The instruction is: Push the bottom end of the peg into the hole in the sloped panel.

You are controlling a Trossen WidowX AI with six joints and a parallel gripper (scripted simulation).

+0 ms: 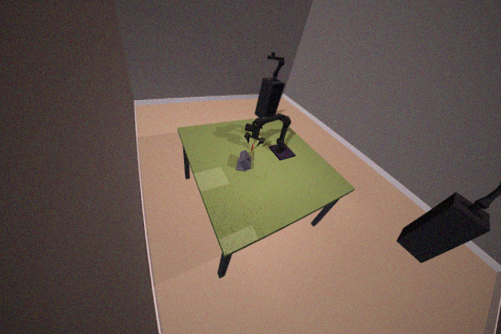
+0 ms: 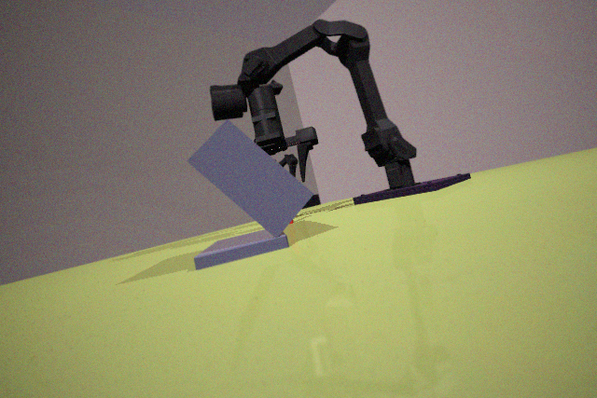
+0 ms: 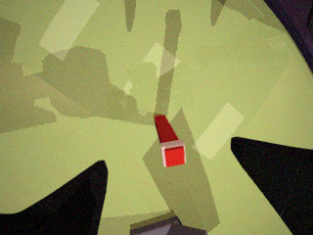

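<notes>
Right now the red square peg is 20 mm below my gripper tip. Round my gripper tip: grey-blue sloped panel (180 mm ahead, 140 mm to the left).
</notes>
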